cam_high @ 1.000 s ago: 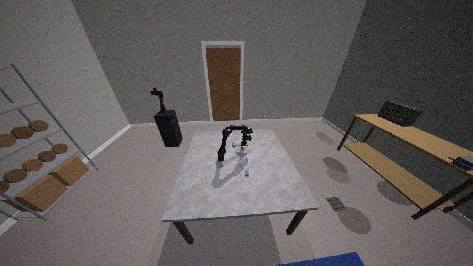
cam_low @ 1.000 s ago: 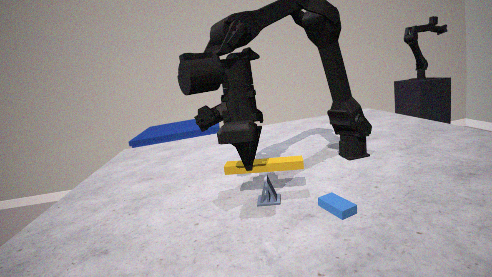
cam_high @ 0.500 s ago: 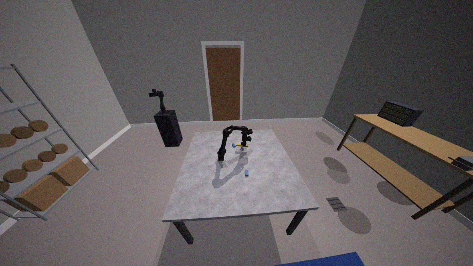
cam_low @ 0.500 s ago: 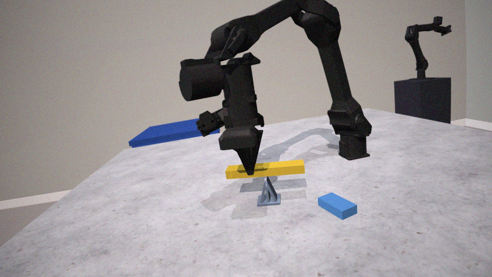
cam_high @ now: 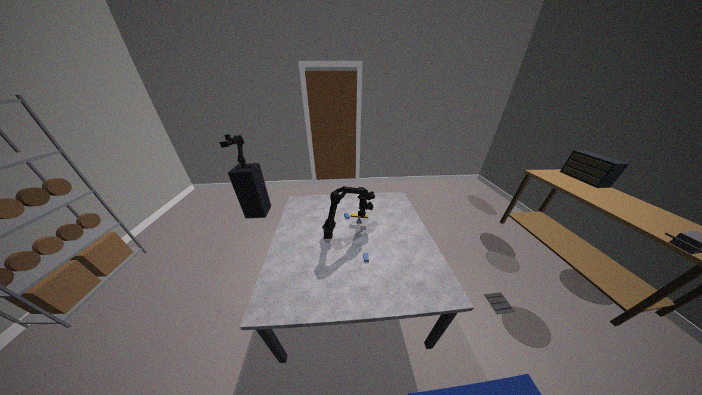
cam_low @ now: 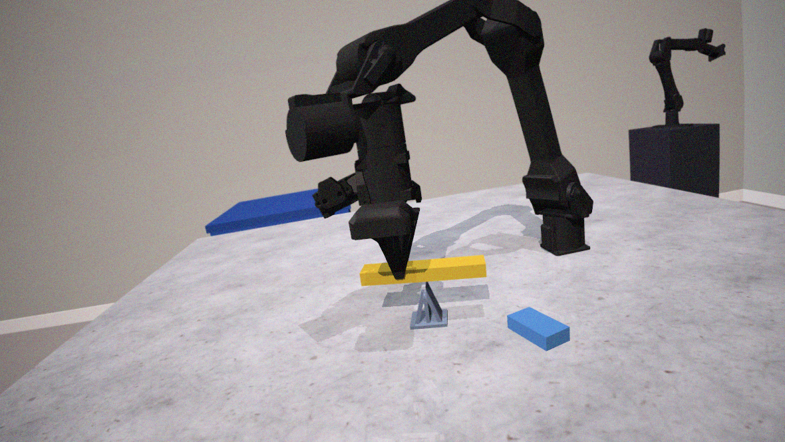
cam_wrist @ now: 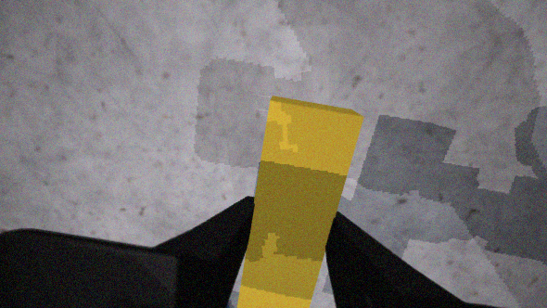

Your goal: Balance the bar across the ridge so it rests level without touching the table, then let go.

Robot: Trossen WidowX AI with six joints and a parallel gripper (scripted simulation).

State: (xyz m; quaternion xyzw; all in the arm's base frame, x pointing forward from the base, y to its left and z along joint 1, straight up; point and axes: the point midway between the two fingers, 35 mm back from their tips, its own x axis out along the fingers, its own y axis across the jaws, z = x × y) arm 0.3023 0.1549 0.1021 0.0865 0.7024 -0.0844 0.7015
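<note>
Right now the yellow bar is 3 cm behind my gripper tip and 1 cm to the left of it. The rest, counted from my gripper tip: grey triangular ridge: 3 cm behind, 1 cm to the left, 4 cm below; blue block: 13 cm behind, 9 cm to the left, 6 cm below.
</note>
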